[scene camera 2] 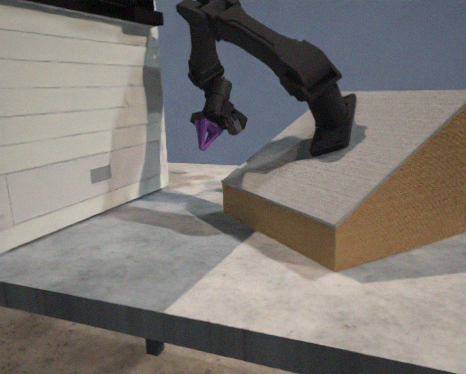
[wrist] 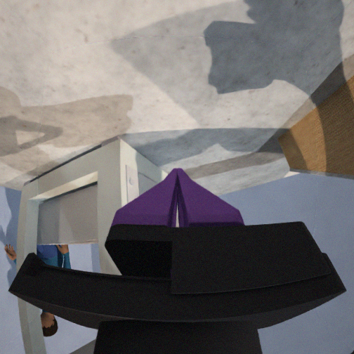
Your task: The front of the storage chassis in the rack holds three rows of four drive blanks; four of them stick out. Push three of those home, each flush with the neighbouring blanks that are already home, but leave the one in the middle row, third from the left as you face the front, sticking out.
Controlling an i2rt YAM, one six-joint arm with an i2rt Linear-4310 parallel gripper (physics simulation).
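Where they show: gripper, fingertip midpoint: (scene camera 2: 201,150); arm's base, origin of the base link: (scene camera 2: 335,125).
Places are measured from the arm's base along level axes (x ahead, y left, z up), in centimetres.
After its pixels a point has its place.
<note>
My gripper (scene camera 2: 202,148) {x 37.7, y -11.4, z -8.1 cm} (wrist: 177,174) is shut, with its purple fingertips together and nothing between them. It hangs above the table, pointing down, to the right of the pale panelled rack (scene camera 2: 75,122) {x 44.4, y 23.3, z 2.2 cm} in the scene view, with a visible gap between them. In the wrist view a pale rack-like frame (wrist: 109,182) with a grey recessed panel (wrist: 70,215) shows at the lower left, partly hidden by the gripper. The storage chassis front and its drive blanks cannot be made out in either view, so which blanks stick out cannot be told.
A wedge-shaped base (scene camera 2: 280,222) {x 3.9, y 19.7, z -14.2 cm} (wrist: 325,132) with brown sides and a grey sloping top carries the arm, right of the gripper. The pale stone-like table (scene camera 2: 260,295) {x 0.0, y 37.4, z -17.9 cm} (wrist: 165,65) lies below. A black part (scene camera 2: 100,9) {x 43.3, y 14.5, z 23.4 cm} tops the rack. A person (wrist: 51,255) shows upside down behind the frame.
</note>
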